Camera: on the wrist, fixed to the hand. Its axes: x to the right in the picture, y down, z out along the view.
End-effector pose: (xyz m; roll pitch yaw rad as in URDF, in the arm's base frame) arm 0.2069 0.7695 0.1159 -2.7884 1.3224 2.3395
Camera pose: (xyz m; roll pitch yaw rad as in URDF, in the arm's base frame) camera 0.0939 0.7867 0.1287 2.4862 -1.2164 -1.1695
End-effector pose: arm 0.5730 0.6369 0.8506 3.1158 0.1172 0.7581
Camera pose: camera 0.5177 0.7198 0.9082 2.5182 0.0071 -2.4686
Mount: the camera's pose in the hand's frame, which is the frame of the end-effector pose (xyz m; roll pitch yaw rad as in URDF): 0.0100 -0.0966 -0.0617 -0.6593 -0.1216 -3.0527
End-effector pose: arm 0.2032 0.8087 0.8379 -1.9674 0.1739 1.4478
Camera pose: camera 0.2263 0.8355 0.9474 1.3419 -0.2064 -1.8434
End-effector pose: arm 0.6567 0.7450 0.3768 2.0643 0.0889 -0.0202
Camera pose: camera 0.6637 0.8450 0.3203 -2.7196 0.0468 -3.0966
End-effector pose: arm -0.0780 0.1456 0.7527 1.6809 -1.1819 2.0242
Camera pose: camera -0.1805 0.1917 0.7281 -1.9813 1.2634 -0.7422
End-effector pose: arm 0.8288 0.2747 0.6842 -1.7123 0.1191 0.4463
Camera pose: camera 0.8694 0.2415 0.7866 1.0792 -0.1882 -2.8306
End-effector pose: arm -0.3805 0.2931 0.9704 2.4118 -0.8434 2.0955
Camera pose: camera -0.4886 0.2541 0.9656 -3.0435 0.9930 -1.0183
